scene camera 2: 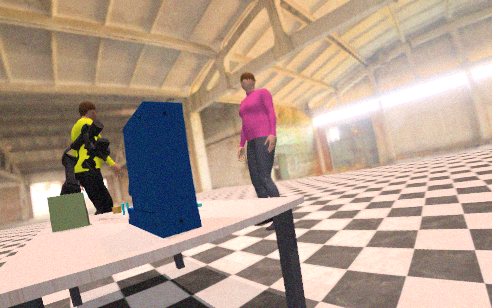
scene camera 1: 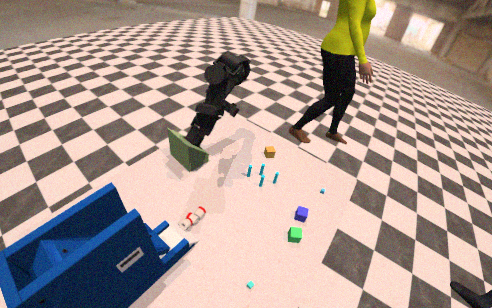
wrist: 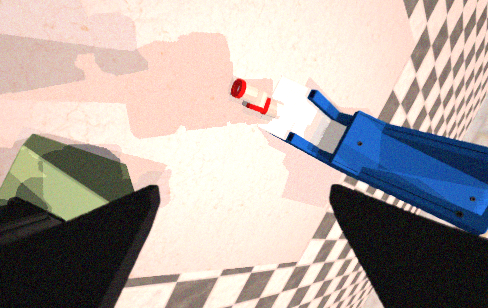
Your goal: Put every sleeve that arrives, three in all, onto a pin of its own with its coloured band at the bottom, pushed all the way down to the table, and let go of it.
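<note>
Two white sleeves with red bands lie on their sides close together, roughly end to end, by the mouth of the blue dispenser (scene camera 1: pixel 107 250) (scene camera 2: pixel 160 170) (wrist: pixel 410 160). One sleeve (scene camera 1: pixel 198 213) (wrist: pixel 251 93) has its red band at the end away from the dispenser. The other sleeve (scene camera 1: pixel 185 223) (wrist: pixel 272 108) is nearer the white chute (scene camera 1: pixel 172 238) (wrist: pixel 296 105); its band is beside the first sleeve. Four cyan pins (scene camera 1: pixel 262 180) stand upright and bare. My gripper (wrist: pixel 246 192) is open and empty, raised well above the table; the sleeves show beyond its fingertips in the wrist view.
A green slanted block (scene camera 1: pixel 187 151) (scene camera 2: pixel 69 212) (wrist: pixel 75 172) stands beside the arm's base. An orange cube (scene camera 1: pixel 270 152) is behind the pins. A violet cube (scene camera 1: pixel 301 214), a green cube (scene camera 1: pixel 295 235) and two tiny blue-cyan cubes (scene camera 1: pixel 322 191) (scene camera 1: pixel 250 284) lie on the table. Two people stand beyond it.
</note>
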